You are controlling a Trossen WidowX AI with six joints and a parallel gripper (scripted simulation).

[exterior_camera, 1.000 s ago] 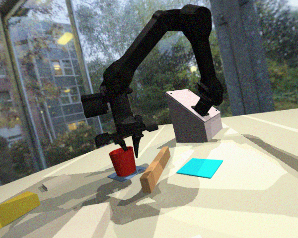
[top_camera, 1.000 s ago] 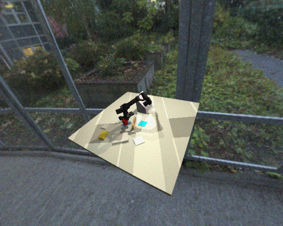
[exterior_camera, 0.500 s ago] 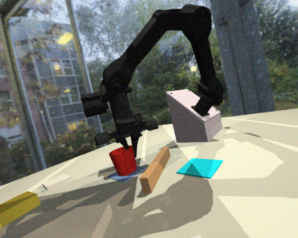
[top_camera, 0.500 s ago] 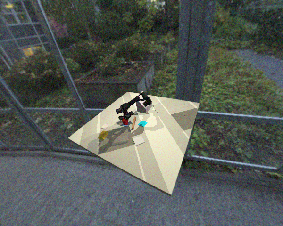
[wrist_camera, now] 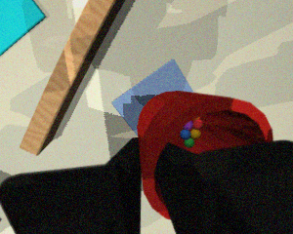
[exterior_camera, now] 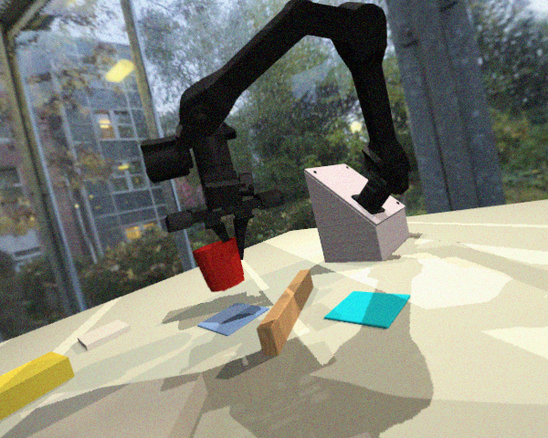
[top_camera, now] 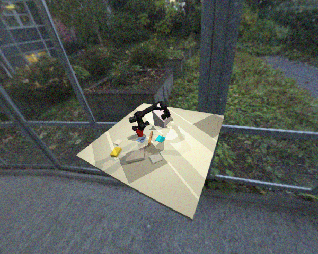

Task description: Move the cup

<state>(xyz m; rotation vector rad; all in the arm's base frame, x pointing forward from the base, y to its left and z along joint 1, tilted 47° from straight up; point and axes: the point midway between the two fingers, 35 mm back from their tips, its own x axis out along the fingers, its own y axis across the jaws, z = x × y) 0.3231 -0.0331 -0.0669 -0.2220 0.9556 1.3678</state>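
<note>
The teal pad lies 70 mm behind my gripper tip, 180 mm to the left of it and 100 mm below it. Round my gripper tip: wooden bar: 20 mm behind, 80 mm to the left, 80 mm below; then red cup: 30 mm ahead, 20 mm to the right; then light blue pad: 30 mm ahead, 20 mm to the right, 100 mm below.
</note>
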